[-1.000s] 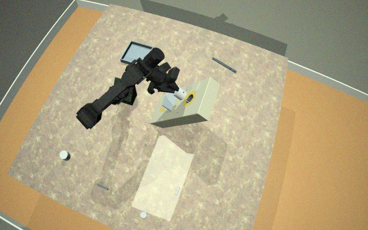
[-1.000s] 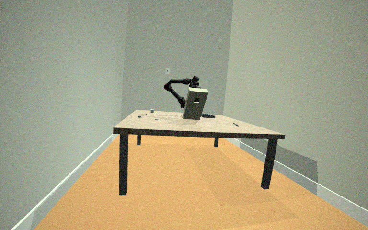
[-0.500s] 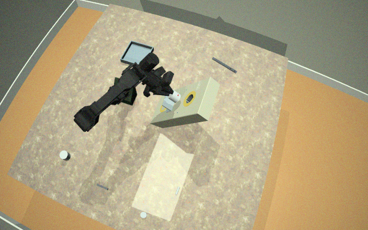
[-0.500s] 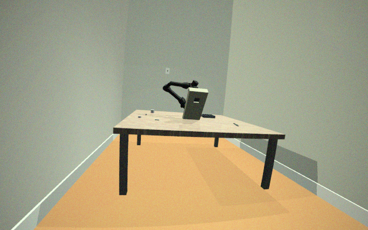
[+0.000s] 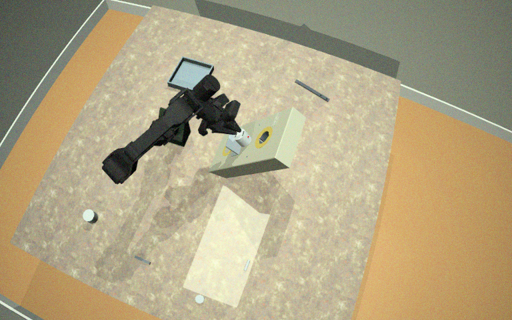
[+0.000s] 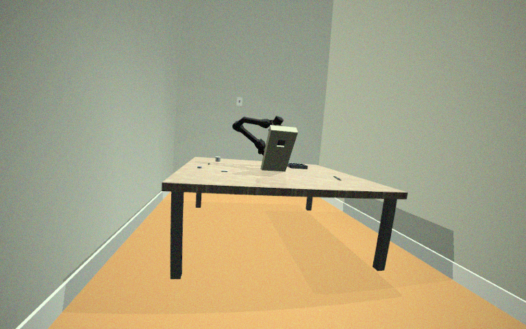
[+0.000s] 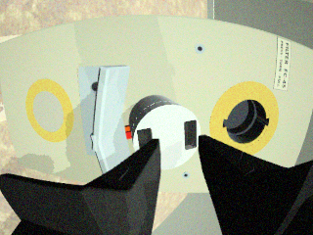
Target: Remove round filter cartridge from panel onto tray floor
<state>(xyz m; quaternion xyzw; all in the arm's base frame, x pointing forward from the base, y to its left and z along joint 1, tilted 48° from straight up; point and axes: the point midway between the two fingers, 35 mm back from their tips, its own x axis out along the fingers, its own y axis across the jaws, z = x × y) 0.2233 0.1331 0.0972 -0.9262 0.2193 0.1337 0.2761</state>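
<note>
Now: the round filter cartridge 2 cm below my gripper tip and 1 cm ahead of it. Also, from my gripper tip: blue-grey tray (34 cm behind, 26 cm to the left, 20 cm below); short dark bar (50 cm to the right, 21 cm below, 15 cm behind); beige service panel (5 cm below, 5 cm ahead).
</note>
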